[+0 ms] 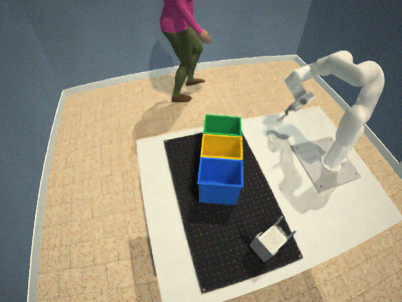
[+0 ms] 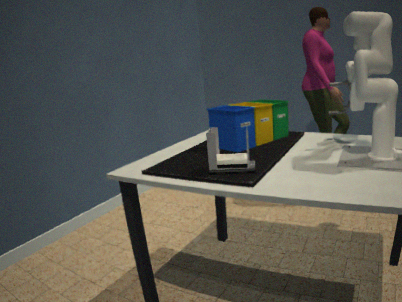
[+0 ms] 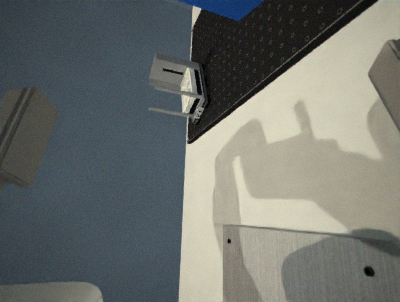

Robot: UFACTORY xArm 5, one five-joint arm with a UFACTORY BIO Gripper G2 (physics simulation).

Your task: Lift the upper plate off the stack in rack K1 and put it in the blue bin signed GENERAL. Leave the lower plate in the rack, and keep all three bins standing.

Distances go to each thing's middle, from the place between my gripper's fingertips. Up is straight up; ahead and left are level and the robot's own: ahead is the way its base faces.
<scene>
I see my gripper 330 mm short of the green bin (image 1: 213, 124), 110 mm above it and 20 mm to the right of it. The rest, counted from my hand: blue bin (image 1: 220, 181) (380 mm ahead, 280 mm to the left, 110 mm below); yellow bin (image 1: 213, 146) (360 mm ahead, 150 mm to the left, 110 mm below).
</scene>
